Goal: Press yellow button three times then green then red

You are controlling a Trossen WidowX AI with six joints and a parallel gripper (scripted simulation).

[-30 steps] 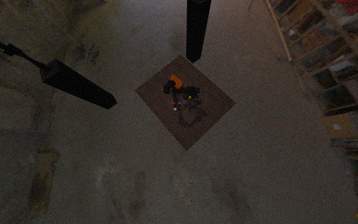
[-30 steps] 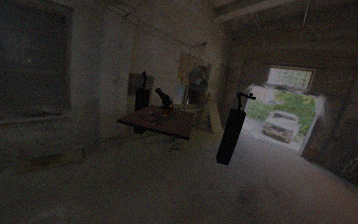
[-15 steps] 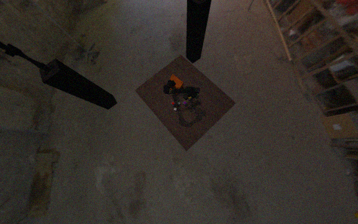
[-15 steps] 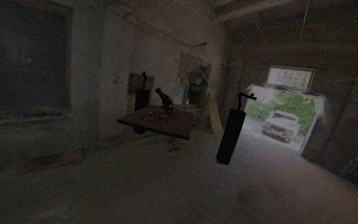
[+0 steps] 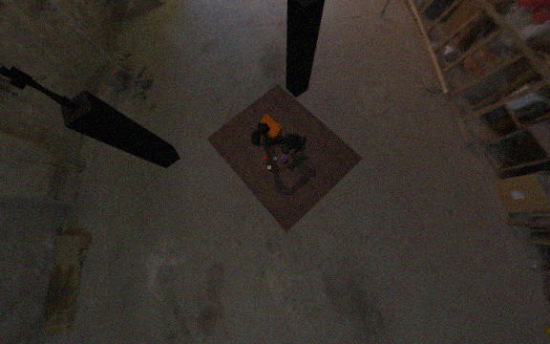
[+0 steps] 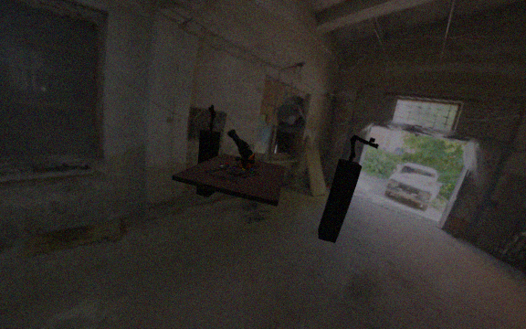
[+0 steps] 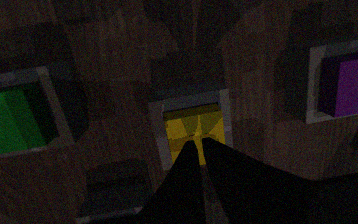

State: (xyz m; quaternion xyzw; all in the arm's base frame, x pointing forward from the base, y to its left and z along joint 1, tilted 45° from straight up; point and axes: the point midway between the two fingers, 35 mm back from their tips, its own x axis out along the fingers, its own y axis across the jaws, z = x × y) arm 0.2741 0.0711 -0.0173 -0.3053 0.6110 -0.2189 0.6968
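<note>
Right now the yellow button is 10 mm below my gripper tip. Also, from my gripper tip: green button 20 mm ahead, 100 mm to the left, 10 mm below; red button 70 mm behind, 220 mm to the right, 10 mm below; purple button 20 mm ahead, 100 mm to the right, 10 mm below.
</note>
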